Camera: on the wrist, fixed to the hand. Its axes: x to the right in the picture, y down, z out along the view.
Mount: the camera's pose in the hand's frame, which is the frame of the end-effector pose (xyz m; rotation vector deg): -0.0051 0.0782 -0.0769 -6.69 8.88 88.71
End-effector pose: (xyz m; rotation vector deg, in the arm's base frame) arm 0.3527 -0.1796 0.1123 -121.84 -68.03 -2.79
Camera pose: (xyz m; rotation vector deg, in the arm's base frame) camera 0.4313 -0.2550 0.1261 -143.45 42.45 22.89
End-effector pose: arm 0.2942 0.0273 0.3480 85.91 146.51 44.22
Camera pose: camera 0.3351 0.0246 0.4498 -147.34 -39.01 -46.04
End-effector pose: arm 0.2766 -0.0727 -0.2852 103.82 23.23 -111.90
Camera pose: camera 0.3826 -0.1010 -0.2811 78.12 -38.75 -37.91
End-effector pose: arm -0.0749 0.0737 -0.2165 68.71 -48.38 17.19
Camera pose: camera -0.0948 0.1731 -0.1744 9.99 -85.13 87.49
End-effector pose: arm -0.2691 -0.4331 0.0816 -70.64 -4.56 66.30
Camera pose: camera -0.2750 -0.4989 -0.0061 -82.39 63.99 134.18
